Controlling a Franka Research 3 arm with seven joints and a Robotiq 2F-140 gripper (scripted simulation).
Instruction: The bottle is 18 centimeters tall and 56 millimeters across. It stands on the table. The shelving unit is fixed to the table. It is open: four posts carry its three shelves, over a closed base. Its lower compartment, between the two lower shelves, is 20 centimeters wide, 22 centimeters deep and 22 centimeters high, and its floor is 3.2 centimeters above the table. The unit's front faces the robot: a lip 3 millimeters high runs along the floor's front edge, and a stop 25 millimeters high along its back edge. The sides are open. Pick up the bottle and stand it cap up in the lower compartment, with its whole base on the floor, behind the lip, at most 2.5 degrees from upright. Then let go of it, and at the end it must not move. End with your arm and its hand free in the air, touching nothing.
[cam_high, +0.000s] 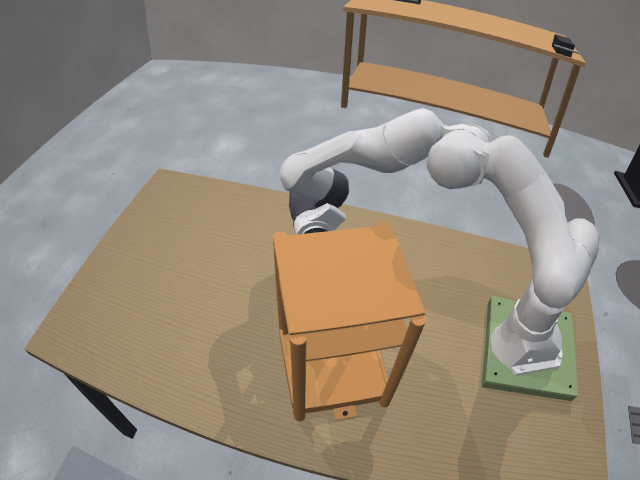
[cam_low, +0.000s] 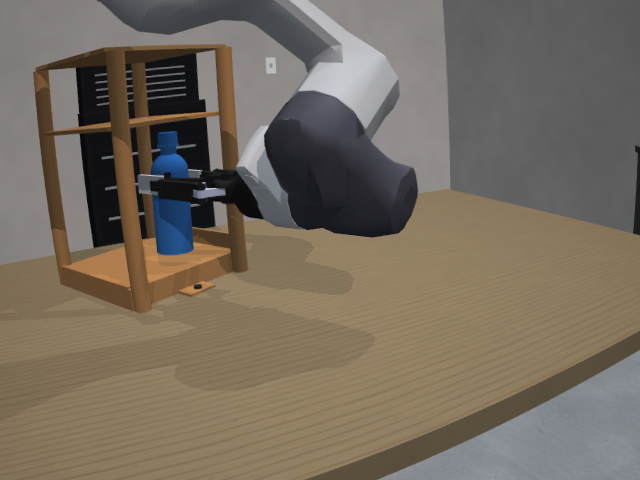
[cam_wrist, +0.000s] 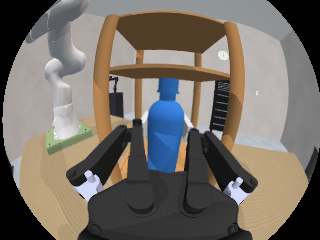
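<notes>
The shelving unit lies 20 mm behind my hand, 80 mm to the left of it and 20 mm above it. Also, from my hand: blue bottle 10 mm above.
</notes>
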